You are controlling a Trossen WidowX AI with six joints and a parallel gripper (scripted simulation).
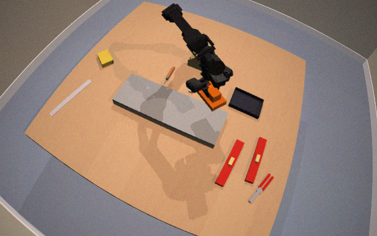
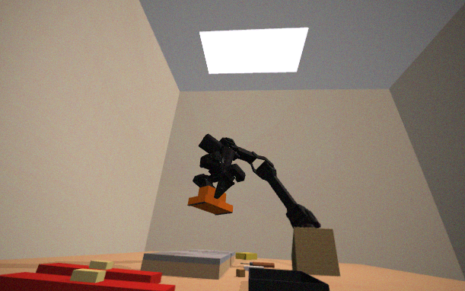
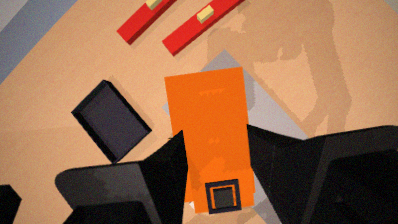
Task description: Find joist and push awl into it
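Right now the orange stud finder is 20 mm behind my gripper tip, 20 mm to the right of it and 20 mm above it. Also, from my gripper tip: brown cube (100 mm behind, 30 mm to the left, 180 mm below); white block (150 mm behind, 110 mm to the right, 180 mm below); square indicator (30 mm behind, 30 mm to the right, 30 mm above).
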